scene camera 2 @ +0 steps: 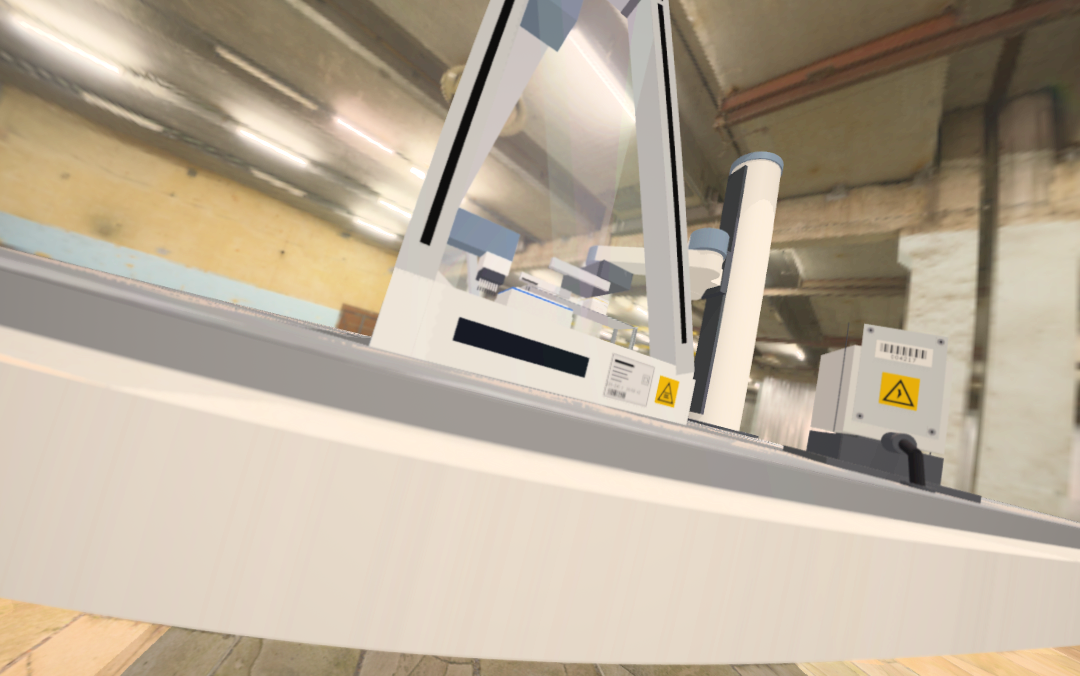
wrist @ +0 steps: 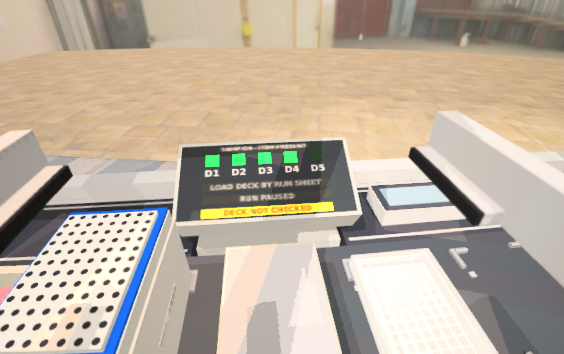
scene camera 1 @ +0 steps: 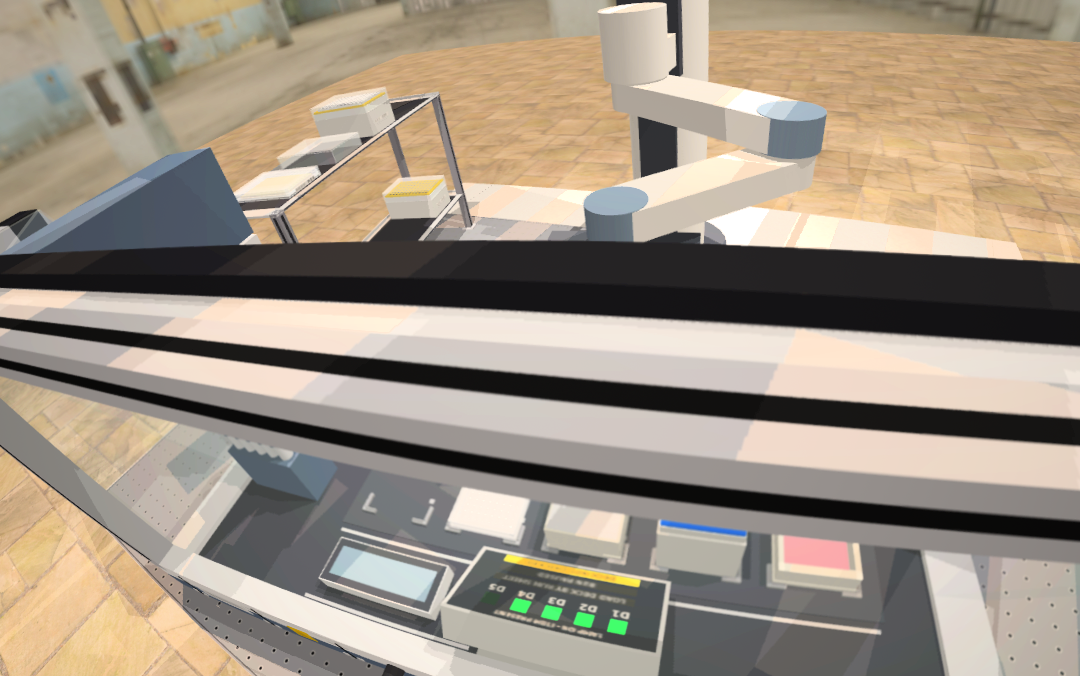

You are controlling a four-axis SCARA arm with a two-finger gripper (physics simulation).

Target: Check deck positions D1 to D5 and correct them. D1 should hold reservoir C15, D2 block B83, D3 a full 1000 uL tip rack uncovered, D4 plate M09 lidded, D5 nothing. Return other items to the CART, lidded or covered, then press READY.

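Places are measured from the arm's base along level axes (x ahead, y left, z up), in metres.
Pixels of known places: gripper, between the fingertips: (scene camera 2: 534, 269) (wrist: 243, 141).
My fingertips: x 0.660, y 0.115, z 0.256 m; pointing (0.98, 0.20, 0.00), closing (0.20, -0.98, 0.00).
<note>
Behind a point stands the place of what it marks.
My gripper (wrist: 243, 141) @(x 0.660, y 0.115, z 0.256 m) is open and empty above the deck, its fingers wide apart in the wrist view. A pink-topped reservoir (scene camera 1: 817, 553) @(x 0.660, y 0.362, z 0.071 m) sits at D1. A blue-edged tip rack (scene camera 1: 701, 550) (wrist: 80, 280) with dark round spots on top sits at D2. A plain pale block (scene camera 1: 585, 530) @(x 0.738, y 0.123, z 0.109 m) (wrist: 275, 300) @(x 0.688, y 0.108, z 0.108 m) sits at D3. A white gridded plate (scene camera 1: 487, 514) (wrist: 417, 300) sits at D4; its lid and label cannot be made out. D5 shows bare corner brackets. The cart (scene camera 1: 452, 159) @(x 0.037, y -0.521, z 0.206 m) holds yellow-marked boxes (scene camera 1: 354, 113) @(x 0.294, y -0.509, z 0.411 m) (scene camera 1: 416, 199) @(x 0.169, y -0.547, z 0.162 m), a grey box (scene camera 1: 320, 149) @(x 0.411, y -0.489, z 0.388 m) and a white plate (scene camera 1: 278, 184) @(x 0.528, y -0.467, z 0.379 m).
The display (scene camera 1: 549, 588) (wrist: 270, 177) @(x 0.822, y 0.130, z 0.134 m) shows D1 to D4 green, D5 dark, and "DECK NOT CHECKED". A small screen (scene camera 1: 386, 572) (wrist: 415, 195) @(x 0.866, y -0.052, z 0.089 m) stands beside it. A thick beam (scene camera 1: 557, 374) @(x 0.880, y 0.217, z 0.517 m) crosses above the deck. A blue pipetting head (scene camera 1: 290, 475) stands near D5.
</note>
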